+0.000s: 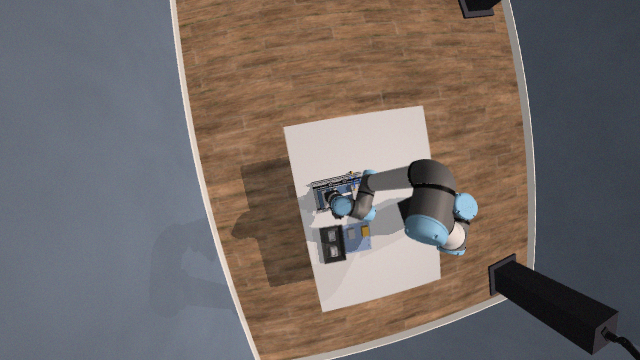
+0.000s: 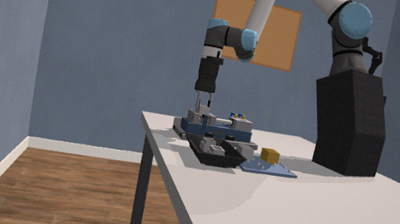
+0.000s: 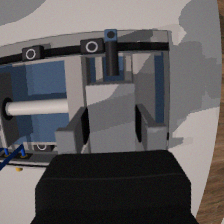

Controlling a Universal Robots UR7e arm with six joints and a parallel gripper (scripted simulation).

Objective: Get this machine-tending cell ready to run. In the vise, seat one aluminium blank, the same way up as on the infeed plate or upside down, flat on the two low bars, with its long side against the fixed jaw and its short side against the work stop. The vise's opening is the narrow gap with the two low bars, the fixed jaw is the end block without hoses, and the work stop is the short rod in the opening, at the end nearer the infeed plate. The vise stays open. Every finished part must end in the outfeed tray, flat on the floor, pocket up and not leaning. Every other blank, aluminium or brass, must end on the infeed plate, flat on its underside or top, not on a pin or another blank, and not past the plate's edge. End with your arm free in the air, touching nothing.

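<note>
Right now the grey aluminium blank is 30 mm below my hand. Also, from my hand: vise: 90 mm below, 70 mm behind, 10 mm to the left; brass blank: 290 mm to the left, 150 mm behind, 100 mm below.
</note>
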